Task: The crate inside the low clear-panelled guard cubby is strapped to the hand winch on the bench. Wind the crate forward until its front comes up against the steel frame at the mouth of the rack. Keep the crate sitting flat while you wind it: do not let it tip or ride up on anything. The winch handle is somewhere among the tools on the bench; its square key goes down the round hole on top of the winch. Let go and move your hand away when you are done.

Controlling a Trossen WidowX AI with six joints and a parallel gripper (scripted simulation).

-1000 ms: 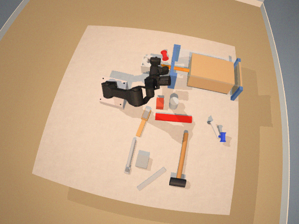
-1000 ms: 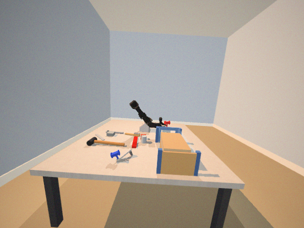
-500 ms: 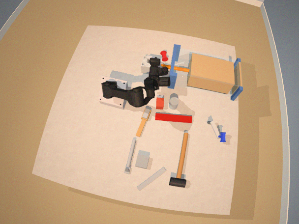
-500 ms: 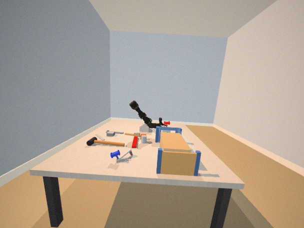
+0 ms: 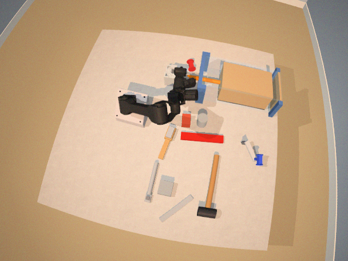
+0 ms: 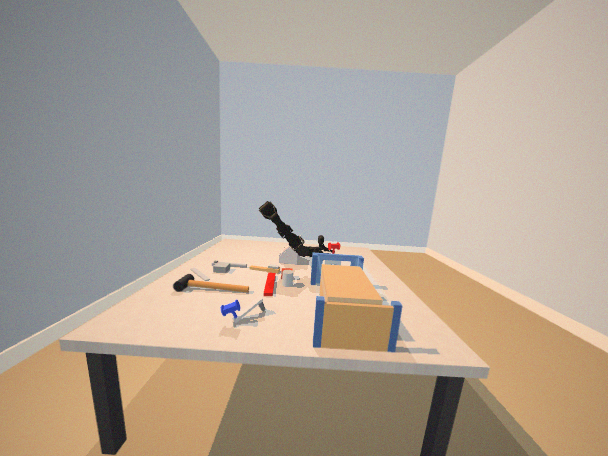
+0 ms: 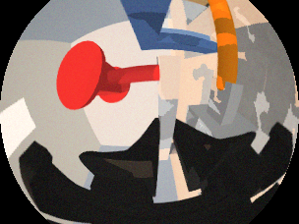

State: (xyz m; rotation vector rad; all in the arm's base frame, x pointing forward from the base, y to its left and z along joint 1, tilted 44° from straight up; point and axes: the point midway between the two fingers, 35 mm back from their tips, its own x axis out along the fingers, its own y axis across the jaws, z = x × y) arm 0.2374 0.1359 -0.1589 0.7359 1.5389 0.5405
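Now: the red knob 50 mm ahead of my gripper tip, 40 mm above it and 20 mm to the right of it. Round my gripper tip: winch: 100 mm below, 60 mm behind, 10 mm to the right; then blue frame: 110 mm ahead, 30 mm below, 10 mm to the right; then red bar: 350 mm to the right, 160 mm ahead, 130 mm below.
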